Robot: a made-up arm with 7 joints.
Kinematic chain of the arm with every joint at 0, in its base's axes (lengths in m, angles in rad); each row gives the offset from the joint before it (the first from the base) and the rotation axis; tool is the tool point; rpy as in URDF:
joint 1: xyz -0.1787 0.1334 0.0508 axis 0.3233 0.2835 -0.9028
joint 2: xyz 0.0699 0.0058 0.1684 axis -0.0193 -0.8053 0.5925
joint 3: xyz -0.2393 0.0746 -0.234 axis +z
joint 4: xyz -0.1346 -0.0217 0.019 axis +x
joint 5: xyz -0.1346 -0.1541 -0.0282 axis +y
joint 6: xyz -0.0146 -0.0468 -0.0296 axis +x
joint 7: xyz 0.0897 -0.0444 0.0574 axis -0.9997 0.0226 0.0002
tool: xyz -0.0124 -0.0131 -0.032 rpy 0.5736 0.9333 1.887
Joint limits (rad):
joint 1: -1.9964..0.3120
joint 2: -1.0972..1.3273
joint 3: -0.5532..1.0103
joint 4: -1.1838..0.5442
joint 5: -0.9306..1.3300
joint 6: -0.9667..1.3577
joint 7: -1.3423..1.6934
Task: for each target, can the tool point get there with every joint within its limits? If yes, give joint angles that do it. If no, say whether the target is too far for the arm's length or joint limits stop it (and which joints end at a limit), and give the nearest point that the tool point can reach.
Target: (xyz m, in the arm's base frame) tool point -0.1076 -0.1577 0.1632
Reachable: yes | joints -1.2366 0.2222 0.4278 -0.7993 0.1312 -0.3794 -1.0557
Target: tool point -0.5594 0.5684 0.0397
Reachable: no: joint limits stop it (at a limit: joint 1, joint 3, joint 4, joint 5, joint 6, joint 7) | nearest point -0.5996 0.5004 0.0872 | short by 0.092 m
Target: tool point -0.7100 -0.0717 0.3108
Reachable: yes | joints -1.0278 -0.9038 -0.3732 -0.2183 -0.2269 0.3512 1.0189
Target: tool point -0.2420 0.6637 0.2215
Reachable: no: joint limits stop it (at a limit: joint 1, joint 2, joint 3, joint 7) | nearest point -0.1968 0.6282 0.1947 | short by 0.063 m
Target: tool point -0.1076 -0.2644 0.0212
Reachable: yes | joints -1.1703 0.3474 -0.1946 -0.2626 -0.0961 -0.5486 -0.1462
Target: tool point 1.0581 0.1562 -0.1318
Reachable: no: too far | nearest point 0.4405 0.1613 -0.0915 | short by 0.619 m
